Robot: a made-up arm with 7 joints.
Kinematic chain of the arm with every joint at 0, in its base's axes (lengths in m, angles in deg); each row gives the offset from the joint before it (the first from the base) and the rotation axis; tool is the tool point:
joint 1: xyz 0 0 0.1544 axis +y
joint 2: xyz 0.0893 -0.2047 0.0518 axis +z
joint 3: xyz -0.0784 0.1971 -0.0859 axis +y
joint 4: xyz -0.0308 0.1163 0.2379 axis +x
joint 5: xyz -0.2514 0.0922 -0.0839 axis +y
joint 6: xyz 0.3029 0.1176 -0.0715 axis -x
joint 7: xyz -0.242 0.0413 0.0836 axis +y
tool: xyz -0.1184 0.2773 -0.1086
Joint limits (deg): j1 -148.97..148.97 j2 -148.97..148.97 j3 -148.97..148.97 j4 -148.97..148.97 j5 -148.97..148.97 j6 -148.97..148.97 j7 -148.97..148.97
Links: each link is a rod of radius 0.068 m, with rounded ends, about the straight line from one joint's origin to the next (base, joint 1, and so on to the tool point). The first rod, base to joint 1, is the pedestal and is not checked.
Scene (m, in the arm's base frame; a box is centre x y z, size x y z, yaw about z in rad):
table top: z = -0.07
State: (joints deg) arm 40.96 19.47 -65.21 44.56 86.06 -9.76 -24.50
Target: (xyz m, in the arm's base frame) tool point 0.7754 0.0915 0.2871
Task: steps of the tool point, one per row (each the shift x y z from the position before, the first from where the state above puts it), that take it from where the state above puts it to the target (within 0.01 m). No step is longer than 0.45 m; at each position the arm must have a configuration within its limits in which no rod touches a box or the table.
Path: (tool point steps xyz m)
1: 0.2826 -0.0536 0.2873
2: 0.3918 -0.0431 0.1160
3: 0.3990 -0.0329 -0.0885
4: 0.3019 -0.0246 -0.2677
5: 0.1301 -0.0188 -0.3721

